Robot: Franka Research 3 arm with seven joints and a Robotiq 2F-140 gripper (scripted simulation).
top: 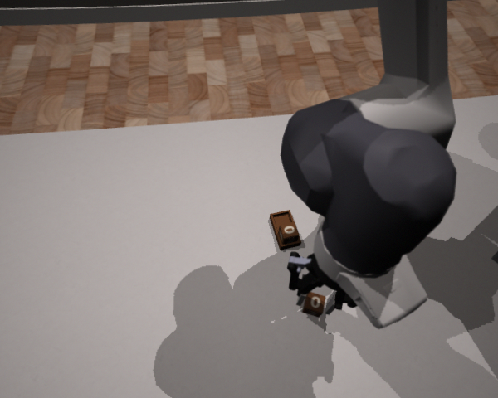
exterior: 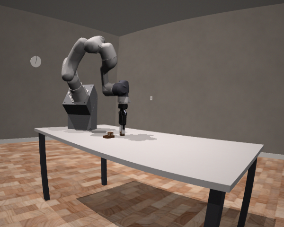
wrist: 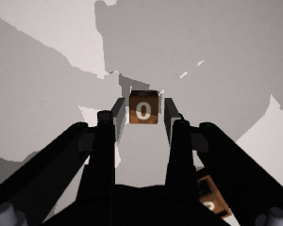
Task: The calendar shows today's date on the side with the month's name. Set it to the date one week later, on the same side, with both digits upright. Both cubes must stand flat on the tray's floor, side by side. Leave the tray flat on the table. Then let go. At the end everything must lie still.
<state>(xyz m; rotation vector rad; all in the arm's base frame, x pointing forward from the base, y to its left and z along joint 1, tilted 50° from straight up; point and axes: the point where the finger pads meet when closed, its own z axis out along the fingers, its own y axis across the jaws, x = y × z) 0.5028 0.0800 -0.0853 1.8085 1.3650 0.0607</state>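
Right now my hand is 4 cm above the cube.
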